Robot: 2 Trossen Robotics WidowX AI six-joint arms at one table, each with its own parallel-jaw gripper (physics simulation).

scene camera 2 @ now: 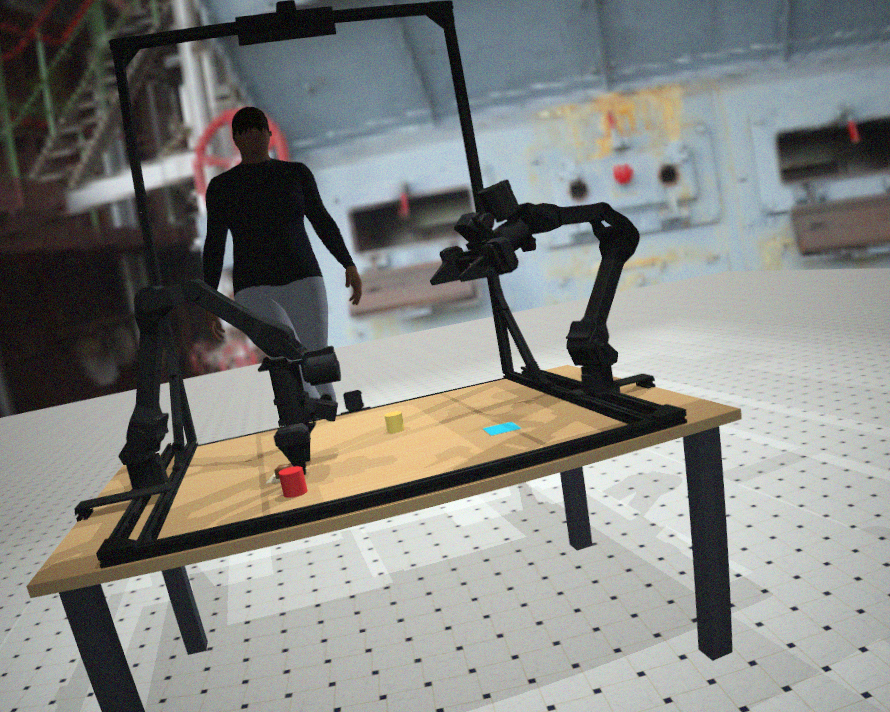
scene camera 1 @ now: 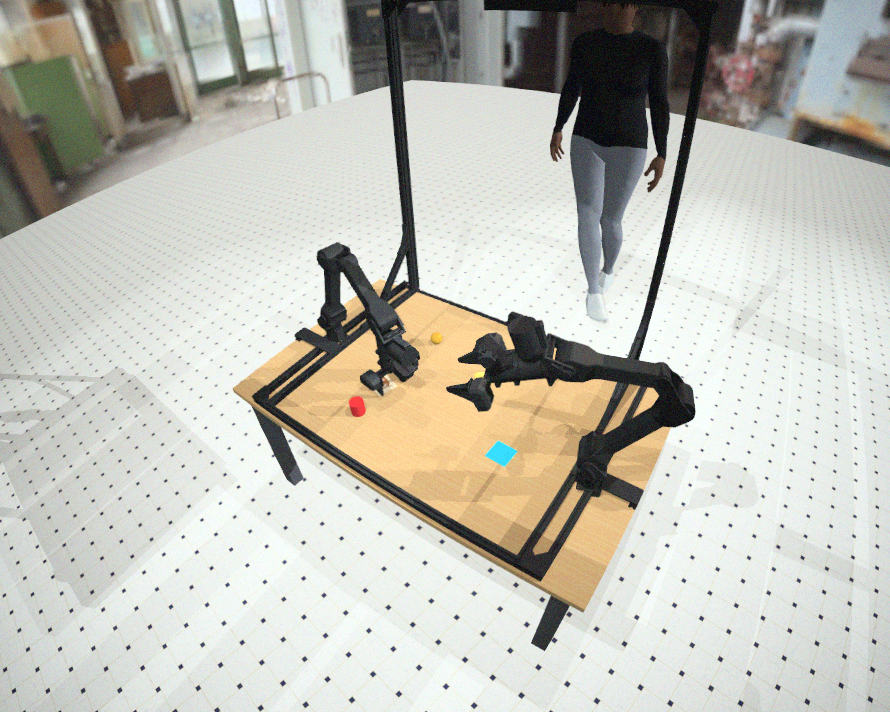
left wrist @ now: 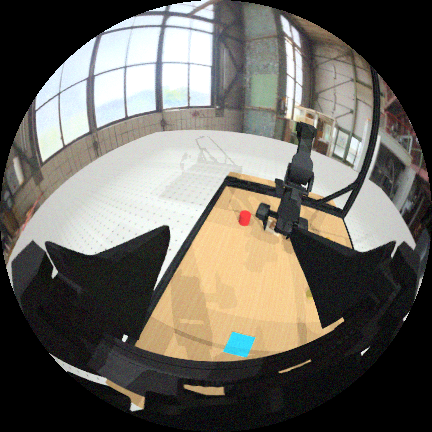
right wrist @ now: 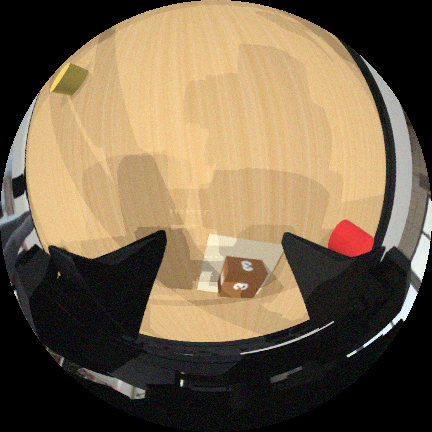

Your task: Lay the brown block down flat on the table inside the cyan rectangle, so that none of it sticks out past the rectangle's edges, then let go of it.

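Frame: origin at the left arm's base, x back, y right, z up, level; metres.
Seen in the pictures: left gripper, fingertip midpoint: [scene camera 2: 445, 281] [scene camera 1: 452, 374] [left wrist: 233, 232]; right gripper, fingertip midpoint: [scene camera 2: 305, 468] [scene camera 1: 393, 387] [left wrist: 275, 233] [right wrist: 226, 237]; left arm's base at its link origin: [scene camera 2: 599, 391] [scene camera 1: 589, 480]; right arm's base at its link origin: [scene camera 2: 149, 486] [scene camera 1: 335, 336] [right wrist: 206, 353].
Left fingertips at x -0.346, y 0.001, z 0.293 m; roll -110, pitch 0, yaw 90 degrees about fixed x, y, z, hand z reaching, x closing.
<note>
Pixels of each thing's middle, then the offset from my left fingertips to it. "spot": a spot on its surface instead.
- brown block at the middle of its body: [right wrist: 240, 277] [scene camera 2: 285, 471] dx -0.291, dy +0.218, dz -0.302 m
- pale square at a spot on its surface: [right wrist: 210, 250] spot: dx -0.258, dy +0.229, dz -0.311 m
- cyan rectangle at a spot on its surface: [scene camera 2: 501, 429] [scene camera 1: 498, 455] [left wrist: 236, 342] spot: dx +0.103, dy +0.044, dz -0.311 m
- red cylinder at the middle of its body: [right wrist: 350, 245] [scene camera 2: 292, 481] [scene camera 1: 357, 406] [left wrist: 244, 217] dx -0.320, dy +0.098, dz -0.291 m
- yellow cylinder at the middle of its body: [scene camera 2: 394, 422] dx -0.001, dy +0.287, dz -0.292 m
- orange ball at the middle of its body: [scene camera 1: 436, 338] dx -0.187, dy +0.448, dz -0.292 m
The brown block [right wrist: 243, 276] [scene camera 2: 279, 470] has white figures on it. It rests on a pale square [right wrist: 210, 250], mostly hidden by my right gripper in the scene views. My right gripper [right wrist: 226, 237] [scene camera 2: 298, 460] points down close over the block and is open; in the right wrist view the block shows between its fingers, nearer the right one in the picture. The cyan rectangle [scene camera 1: 501, 453] [scene camera 2: 501, 429] [left wrist: 239, 344] lies on the table with nothing on it, away from the block. My left gripper [scene camera 1: 453, 375] [scene camera 2: 446, 281] [left wrist: 233, 232] is open and empty, high above the table.
A red cylinder [scene camera 1: 357, 406] [scene camera 2: 293, 481] [left wrist: 244, 218] [right wrist: 351, 239] stands close to the right gripper. A yellow cylinder [scene camera 2: 393, 422] [right wrist: 72, 80] stands farther back. An orange ball [scene camera 1: 436, 337] lies toward the back. Black rails edge the table.
</note>
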